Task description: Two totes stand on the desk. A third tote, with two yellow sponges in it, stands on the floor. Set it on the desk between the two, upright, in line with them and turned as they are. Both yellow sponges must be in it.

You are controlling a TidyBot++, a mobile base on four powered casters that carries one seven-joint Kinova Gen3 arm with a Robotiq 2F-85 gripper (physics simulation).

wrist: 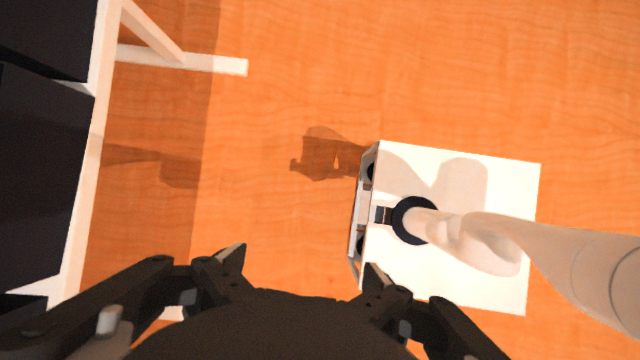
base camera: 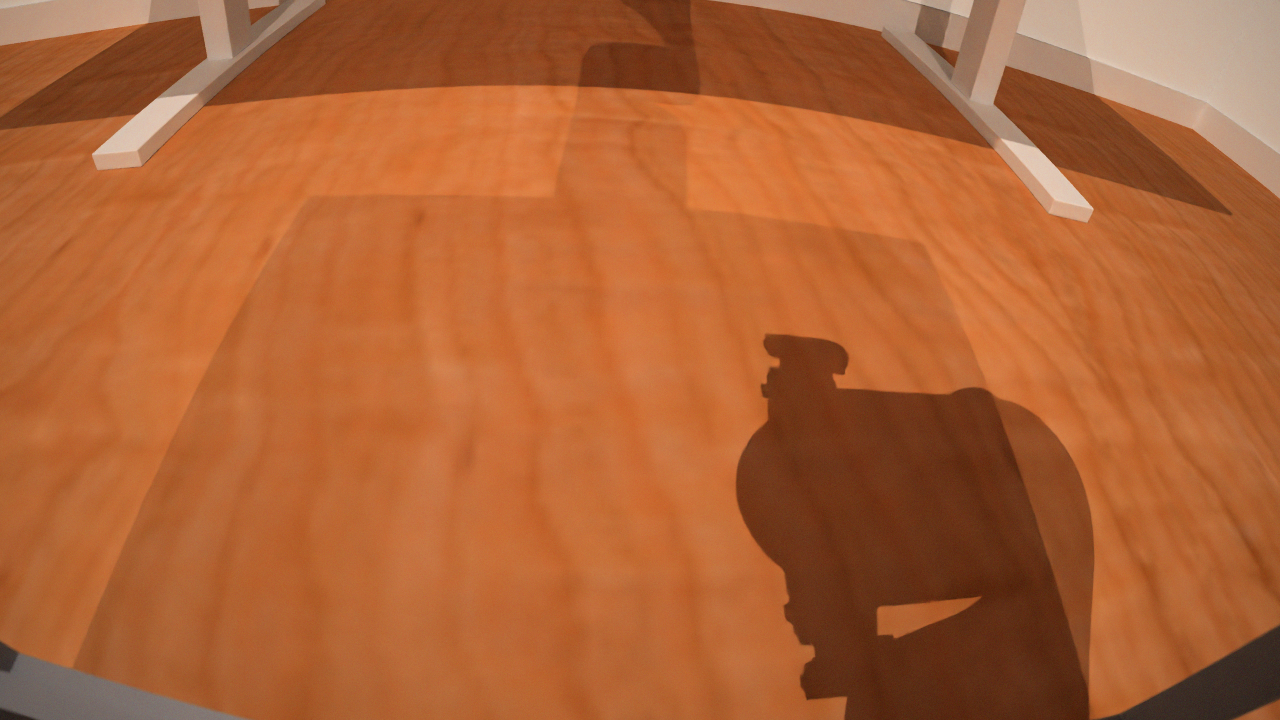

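Note:
In the wrist view three black totes show in part along the left edge, on the white desk (wrist: 76, 235). The middle tote (wrist: 42, 175) stands close beside the upper tote (wrist: 50, 35), with a narrow wedge of desk showing between their near corners. A corner of the lower tote (wrist: 20, 310) shows at the bottom left, with white desk between it and the middle one. The totes' insides are cut off or too dark to read, and the yellow sponges do not show. My gripper (wrist: 304, 265) is open and empty, off the desk's near edge, to the right of the totes.
My white base (wrist: 500, 190) and arm (wrist: 550, 245) are at the right in the wrist view, apart from the desk. A desk foot (wrist: 230, 65) sticks out over the floor. In the base view the left foot (base camera: 161, 125) and right foot (base camera: 1029, 161) stand ahead, with a wall (base camera: 1190, 53) behind.

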